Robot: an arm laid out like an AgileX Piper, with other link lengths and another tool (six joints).
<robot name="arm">
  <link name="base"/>
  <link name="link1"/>
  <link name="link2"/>
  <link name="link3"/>
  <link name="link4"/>
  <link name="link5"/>
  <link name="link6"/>
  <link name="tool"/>
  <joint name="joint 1" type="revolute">
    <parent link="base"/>
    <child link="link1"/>
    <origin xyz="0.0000 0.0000 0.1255"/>
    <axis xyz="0 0 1"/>
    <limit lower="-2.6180" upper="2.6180"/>
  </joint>
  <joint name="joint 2" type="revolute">
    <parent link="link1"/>
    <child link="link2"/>
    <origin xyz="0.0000 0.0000 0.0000"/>
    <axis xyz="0 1 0"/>
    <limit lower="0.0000" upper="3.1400"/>
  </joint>
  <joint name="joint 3" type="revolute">
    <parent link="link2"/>
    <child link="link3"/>
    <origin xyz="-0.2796 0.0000 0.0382"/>
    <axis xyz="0 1 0"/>
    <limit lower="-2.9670" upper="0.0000"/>
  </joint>
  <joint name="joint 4" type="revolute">
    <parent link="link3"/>
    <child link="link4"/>
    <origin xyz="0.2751 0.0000 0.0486"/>
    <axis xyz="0.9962 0 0.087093"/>
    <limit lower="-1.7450" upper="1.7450"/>
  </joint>
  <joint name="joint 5" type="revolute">
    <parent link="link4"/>
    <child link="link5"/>
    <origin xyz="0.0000 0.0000 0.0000"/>
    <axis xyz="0 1 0"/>
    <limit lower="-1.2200" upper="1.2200"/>
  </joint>
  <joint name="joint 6" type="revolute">
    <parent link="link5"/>
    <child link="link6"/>
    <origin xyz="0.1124 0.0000 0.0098"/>
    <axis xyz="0.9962 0 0.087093"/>
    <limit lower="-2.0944" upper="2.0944"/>
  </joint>
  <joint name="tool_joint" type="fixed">
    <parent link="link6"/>
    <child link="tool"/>
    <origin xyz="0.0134 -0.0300 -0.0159" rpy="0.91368 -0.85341 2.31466"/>
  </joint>
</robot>
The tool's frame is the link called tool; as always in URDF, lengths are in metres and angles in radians.
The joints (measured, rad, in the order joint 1, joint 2, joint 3, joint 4, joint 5, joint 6), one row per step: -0.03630 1.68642 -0.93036 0.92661 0.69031 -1.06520; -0.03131 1.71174 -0.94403 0.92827 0.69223 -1.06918; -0.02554 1.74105 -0.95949 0.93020 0.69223 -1.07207; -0.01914 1.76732 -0.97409 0.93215 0.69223 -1.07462; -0.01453 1.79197 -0.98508 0.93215 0.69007 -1.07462; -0.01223 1.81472 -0.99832 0.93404 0.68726 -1.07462; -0.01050 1.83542 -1.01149 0.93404 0.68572 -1.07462; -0.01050 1.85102 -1.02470 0.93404 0.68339 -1.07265; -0.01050 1.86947 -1.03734 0.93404 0.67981 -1.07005; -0.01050 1.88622 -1.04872 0.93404 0.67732 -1.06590; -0.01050 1.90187 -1.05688 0.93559 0.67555 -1.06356; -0.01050 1.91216 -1.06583 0.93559 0.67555 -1.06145; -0.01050 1.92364 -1.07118 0.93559 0.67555 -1.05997; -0.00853 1.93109 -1.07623 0.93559 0.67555 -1.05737
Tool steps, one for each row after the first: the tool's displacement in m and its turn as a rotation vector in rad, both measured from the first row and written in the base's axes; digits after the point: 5 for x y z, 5 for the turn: 0.00362 0.00187 -0.00503 0.00118 0.01074 0.00826; 0.00773 0.00390 -0.01112 0.00201 0.02309 0.01506; 0.01148 0.00622 -0.01653 0.00286 0.03344 0.02221; 0.01425 0.00766 -0.02251 0.00201 0.04585 0.02548; 0.01776 0.00833 -0.02727 0.00215 0.05368 0.02483; 0.02109 0.00880 -0.03146 0.00146 0.06031 0.02561; 0.02459 0.00857 -0.03384 0.00097 0.06233 0.02263; 0.02789 0.00824 -0.03750 0.00009 0.06735 0.01840; 0.03069 0.00803 -0.04094 0.00033 0.07333 0.01360; 0.03259 0.00797 -0.04479 0.00149 0.08093 0.00965; 0.03471 0.00796 -0.04647 0.00226 0.08332 0.00798; 0.03573 0.00796 -0.04954 0.00286 0.09019 0.00680; 0.03673 0.00874 -0.05116 0.00371 0.09389 0.00670
